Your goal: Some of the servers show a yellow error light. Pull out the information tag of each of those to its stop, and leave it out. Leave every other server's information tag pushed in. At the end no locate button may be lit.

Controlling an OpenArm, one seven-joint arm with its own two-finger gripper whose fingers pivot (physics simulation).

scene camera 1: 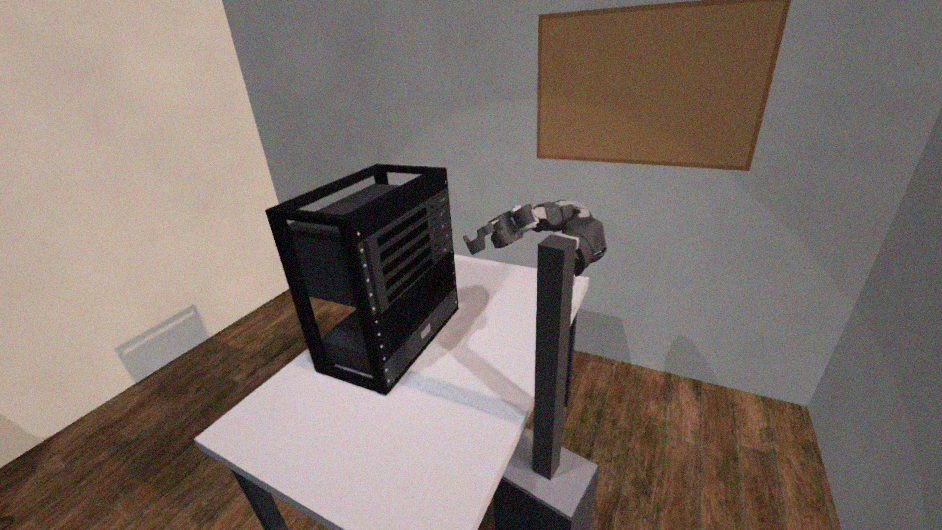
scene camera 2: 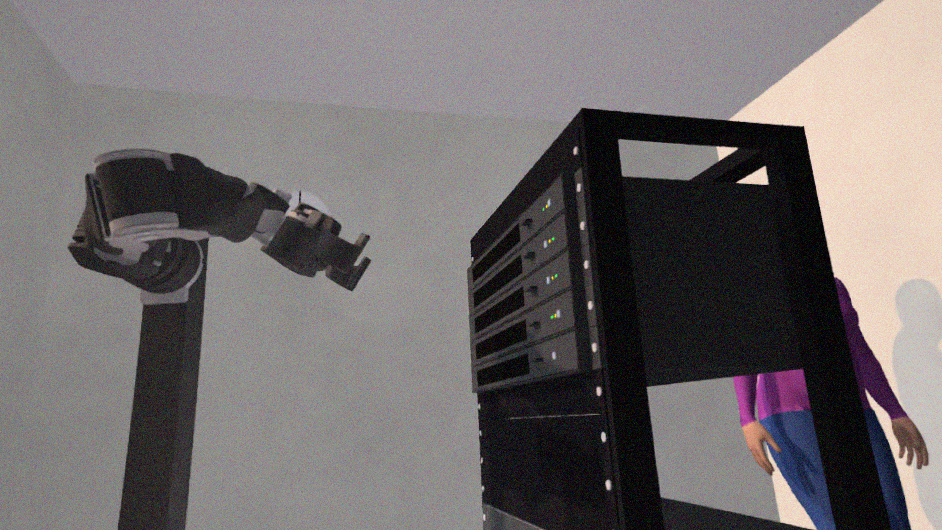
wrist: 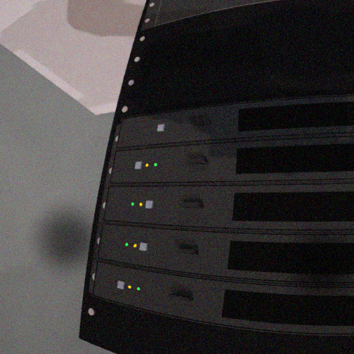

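Observation:
The rack (scene camera 1: 370,316) (scene camera 2: 609,276) holds several servers stacked in its upper part. The wrist view shows them upside down. The top server (scene camera 2: 558,217) (wrist: 157,300) and the three below it each show a yellow and a green light beside a pale square button. The lowest server (scene camera 2: 565,361) (wrist: 182,135) shows a pale square button (wrist: 160,128) and no coloured lights. Each server has a small dark tab; how far each stands out is unclear. Whether any button is lit is unclear. My gripper (scene camera 1: 469,243) (scene camera 2: 364,251) is open and empty, in front of the rack and apart from it.
The rack stands on a white table (scene camera 1: 368,454). The arm's dark post (scene camera 1: 552,355) (scene camera 2: 161,395) rises beside the table. A person (scene camera 2: 783,395) in a purple top stands behind the rack. A brown board (scene camera 1: 658,85) hangs on the wall.

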